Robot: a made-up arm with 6 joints. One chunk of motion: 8 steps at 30 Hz.
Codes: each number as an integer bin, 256 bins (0 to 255) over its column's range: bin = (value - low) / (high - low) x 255, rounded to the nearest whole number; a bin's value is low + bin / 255 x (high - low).
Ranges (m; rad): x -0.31..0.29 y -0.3..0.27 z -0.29..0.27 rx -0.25..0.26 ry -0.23..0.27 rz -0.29..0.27
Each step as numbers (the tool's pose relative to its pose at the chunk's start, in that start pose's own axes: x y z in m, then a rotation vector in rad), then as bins.
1 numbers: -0.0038 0.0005 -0.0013 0.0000 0.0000 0.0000
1 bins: 130 134 131 125 117 132
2 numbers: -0.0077 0.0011 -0.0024 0.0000 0.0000 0.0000
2 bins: 128 135 131 125 117 132
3 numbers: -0.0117 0.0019 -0.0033 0.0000 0.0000 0.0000
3 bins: 127 135 131 125 117 132
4 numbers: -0.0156 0.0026 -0.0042 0.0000 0.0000 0.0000
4 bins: 125 135 130 125 117 132
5 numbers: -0.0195 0.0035 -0.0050 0.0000 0.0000 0.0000
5 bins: 123 136 130 125 117 132
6 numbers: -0.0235 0.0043 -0.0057 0.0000 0.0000 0.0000
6 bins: 122 136 129 125 117 132
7 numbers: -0.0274 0.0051 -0.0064 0.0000 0.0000 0.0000
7 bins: 120 136 129 125 117 132
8 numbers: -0.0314 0.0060 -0.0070 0.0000 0.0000 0.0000
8 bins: 118 137 129 125 117 132
